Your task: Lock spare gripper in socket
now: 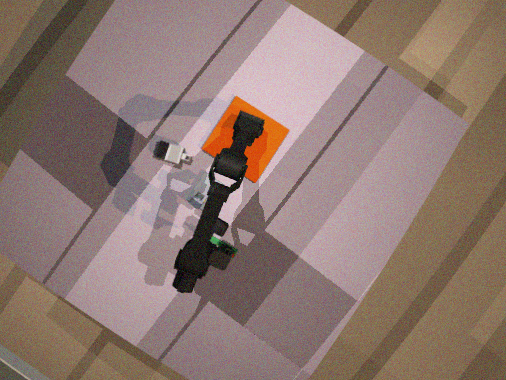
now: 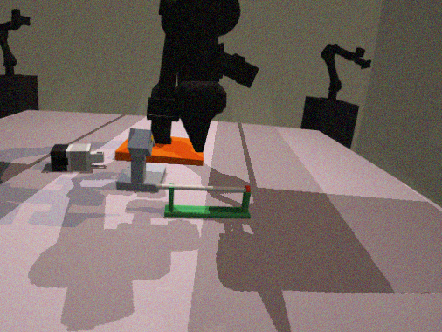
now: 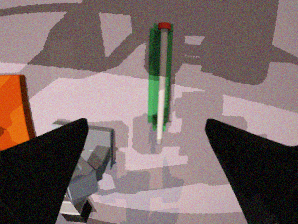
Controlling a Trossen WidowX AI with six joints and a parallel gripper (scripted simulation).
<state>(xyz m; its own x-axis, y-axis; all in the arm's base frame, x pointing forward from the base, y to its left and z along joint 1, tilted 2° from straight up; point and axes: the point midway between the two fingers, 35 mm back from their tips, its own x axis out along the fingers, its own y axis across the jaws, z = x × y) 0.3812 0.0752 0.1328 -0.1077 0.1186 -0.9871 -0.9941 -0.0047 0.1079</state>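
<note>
Right now the spare gripper is 180 mm behind my gripper tip, 250 mm to the right of it and 100 mm below it. From my gripper tip the other things lie so: green rack (10 mm ahead, 20 mm to the left, 90 mm below); then grey mount (100 mm behind, 100 mm to the right, 70 mm below).
</note>
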